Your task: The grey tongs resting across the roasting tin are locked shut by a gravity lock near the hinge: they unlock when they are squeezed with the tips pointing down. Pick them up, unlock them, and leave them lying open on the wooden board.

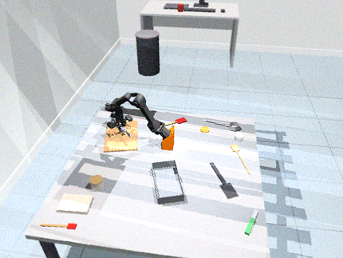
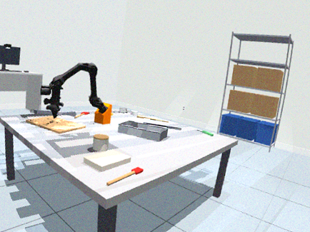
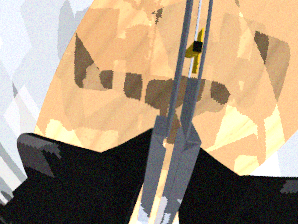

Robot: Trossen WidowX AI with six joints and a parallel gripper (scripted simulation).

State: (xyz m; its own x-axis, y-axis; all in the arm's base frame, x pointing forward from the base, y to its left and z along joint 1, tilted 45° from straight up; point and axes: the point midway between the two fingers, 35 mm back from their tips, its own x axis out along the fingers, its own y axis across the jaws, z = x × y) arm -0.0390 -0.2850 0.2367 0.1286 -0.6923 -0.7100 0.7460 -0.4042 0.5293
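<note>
My gripper tip is 4 cm above the wooden board and 1 cm short of it. Round my gripper tip: jar 53 cm ahead, 4 cm to the left, 1 cm below; then yellow lock piece 4 cm to the right, 4 cm behind, 4 cm above; then red spatula 35 cm to the left, 24 cm behind, 4 cm below.
</note>
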